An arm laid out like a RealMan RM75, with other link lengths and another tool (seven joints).
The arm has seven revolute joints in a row. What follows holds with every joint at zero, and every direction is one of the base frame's.
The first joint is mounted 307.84 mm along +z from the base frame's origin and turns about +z.
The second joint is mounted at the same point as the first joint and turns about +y.
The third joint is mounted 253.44 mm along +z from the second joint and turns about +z.
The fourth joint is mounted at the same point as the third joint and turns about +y.
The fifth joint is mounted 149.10 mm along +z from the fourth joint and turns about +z.
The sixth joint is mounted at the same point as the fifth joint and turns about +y.
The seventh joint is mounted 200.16 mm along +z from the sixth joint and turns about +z.
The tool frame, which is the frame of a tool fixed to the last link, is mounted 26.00 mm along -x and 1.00 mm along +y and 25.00 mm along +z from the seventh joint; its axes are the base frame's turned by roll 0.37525, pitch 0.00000 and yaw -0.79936 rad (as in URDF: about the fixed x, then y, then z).
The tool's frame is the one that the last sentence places.
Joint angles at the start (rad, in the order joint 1, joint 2, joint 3, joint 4, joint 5, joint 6, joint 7):
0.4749, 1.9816, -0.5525, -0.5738, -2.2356, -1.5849, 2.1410
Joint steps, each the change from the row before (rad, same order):
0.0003, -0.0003, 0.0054, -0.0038, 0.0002, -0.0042, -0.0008
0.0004, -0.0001, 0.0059, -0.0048, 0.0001, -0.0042, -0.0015
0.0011, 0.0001, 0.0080, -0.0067, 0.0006, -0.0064, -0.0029
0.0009, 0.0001, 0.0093, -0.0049, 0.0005, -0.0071, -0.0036
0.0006, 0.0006, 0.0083, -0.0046, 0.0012, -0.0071, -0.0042
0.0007, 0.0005, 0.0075, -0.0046, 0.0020, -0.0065, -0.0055
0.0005, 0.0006, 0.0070, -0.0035, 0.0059, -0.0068, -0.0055
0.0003, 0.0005, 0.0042, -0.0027, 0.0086, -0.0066, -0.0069
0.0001, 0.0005, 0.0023, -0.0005, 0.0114, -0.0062, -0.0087
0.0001, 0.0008, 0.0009, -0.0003, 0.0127, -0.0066, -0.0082
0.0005, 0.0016, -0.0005, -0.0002, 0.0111, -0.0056, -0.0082
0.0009, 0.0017, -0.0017, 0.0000, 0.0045, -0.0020, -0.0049
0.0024, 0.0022, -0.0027, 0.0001, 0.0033, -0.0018, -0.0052
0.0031, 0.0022, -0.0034, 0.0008, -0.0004, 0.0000, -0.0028
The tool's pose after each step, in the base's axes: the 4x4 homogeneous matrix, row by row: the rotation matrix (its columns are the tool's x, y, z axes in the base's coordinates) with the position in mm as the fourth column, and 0 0 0 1 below. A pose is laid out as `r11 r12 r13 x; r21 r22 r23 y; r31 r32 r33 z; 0 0 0 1`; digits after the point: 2 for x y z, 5 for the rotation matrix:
0.80781 -0.58937 -0.00972 257.66; -0.46209 -0.64342 0.61032 307.30; -0.36595 -0.48853 -0.79210 24.19; 0 0 0 1
0.80883 -0.58790 -0.01291 256.97; -0.45744 -0.64283 0.61443 308.15; -0.36952 -0.49106 -0.78887 25.68; 0 0 0 1
0.81080 -0.58503 -0.01873 255.61; -0.44964 -0.64301 0.61997 309.36; -0.37475 -0.49425 -0.78440 27.68; 0 0 0 1
0.81172 -0.58349 -0.02560 254.17; -0.44244 -0.64294 0.62520 310.32; -0.38125 -0.49616 -0.78005 29.58; 0 0 0 1
0.81267 -0.58178 -0.03319 252.59; -0.43493 -0.64347 0.62991 311.03; -0.38783 -0.49748 -0.77596 31.20; 0 0 0 1
0.81446 -0.57876 -0.04110 250.96; -0.42590 -0.64445 0.63505 311.85; -0.39403 -0.49972 -0.77137 32.87; 0 0 0 1
0.81485 -0.57735 -0.05176 248.73; -0.41606 -0.64471 0.64128 312.84; -0.40362 -0.50102 -0.76556 34.72; 0 0 0 1
0.81580 -0.57477 -0.06411 246.16; -0.40447 -0.64625 0.64712 313.71; -0.41338 -0.50199 -0.75969 36.43; 0 0 0 1
0.81642 -0.57208 -0.07865 243.21; -0.39158 -0.64856 0.65271 314.42; -0.42441 -0.50209 -0.75351 37.94; 0 0 0 1
0.81650 -0.56961 -0.09425 239.95; -0.37856 -0.65144 0.65751 314.98; -0.43592 -0.50117 -0.74753 39.28; 0 0 0 1
0.81709 -0.56615 -0.10885 236.76; -0.36611 -0.65541 0.66061 315.28; -0.44534 -0.49992 -0.74280 39.97; 0 0 0 1
0.81834 -0.56287 -0.11613 234.98; -0.35946 -0.65894 0.66074 315.27; -0.44844 -0.49897 -0.74157 39.66; 0 0 0 1
0.82063 -0.55785 -0.12394 232.78; -0.35204 -0.66435 0.65932 315.29; -0.45014 -0.49743 -0.74157 38.86; 0 0 0 1
0.82304 -0.55337 -0.12804 231.21; -0.34830 -0.66978 0.65581 315.15; -0.44866 -0.49516 -0.74399 37.40; 0 0 0 1

